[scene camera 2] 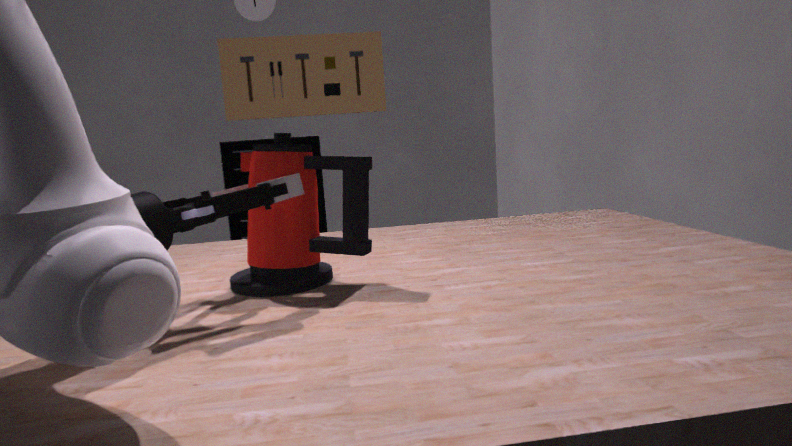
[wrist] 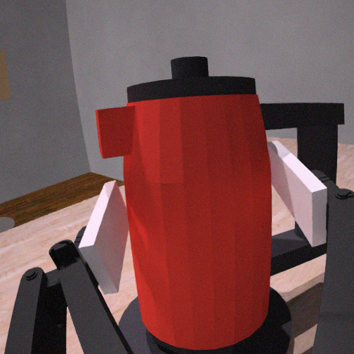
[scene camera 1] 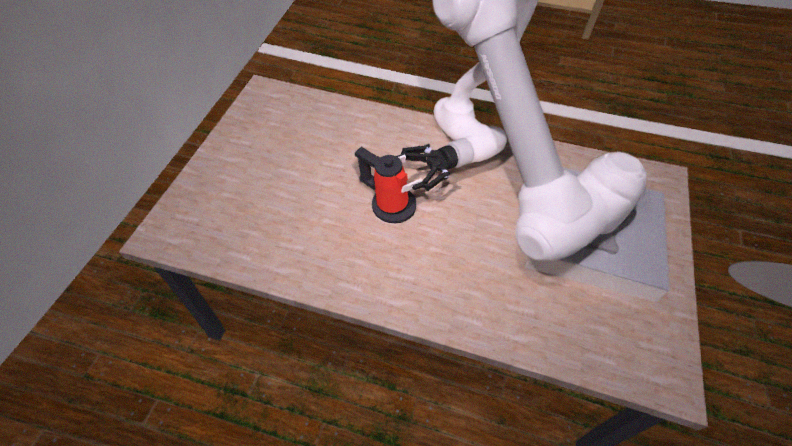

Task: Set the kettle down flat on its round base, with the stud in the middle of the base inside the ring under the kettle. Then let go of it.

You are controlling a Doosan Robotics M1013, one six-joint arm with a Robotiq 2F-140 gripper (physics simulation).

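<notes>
The red kettle (scene camera 1: 391, 193) (scene camera 2: 282, 232) (wrist: 200, 290), with a black lid and a black handle (scene camera 1: 364, 167) (scene camera 2: 355, 204) (wrist: 317, 150), stands upright on its black round base (scene camera 1: 393, 218) (scene camera 2: 240, 283) (wrist: 281, 320). No gap shows between the kettle's black foot and the base, and the base's rim shows around the foot. The stud and the ring are hidden beneath the kettle. My gripper (scene camera 1: 405, 173) (scene camera 2: 290, 187) (wrist: 195, 182) is shut on the kettle's body, with one pale pad on each side, above mid-height, at the side away from the handle in the first scene view.
The base stands on the wooden table (scene camera 1: 277, 243) (scene camera 2: 498, 332). The arm's mounting plate (scene camera 1: 645, 249) is at the table's right in the first scene view. A tool board (scene camera 2: 288, 105) hangs on the wall behind, and a dark rack (scene camera 2: 232, 166) shows behind the kettle.
</notes>
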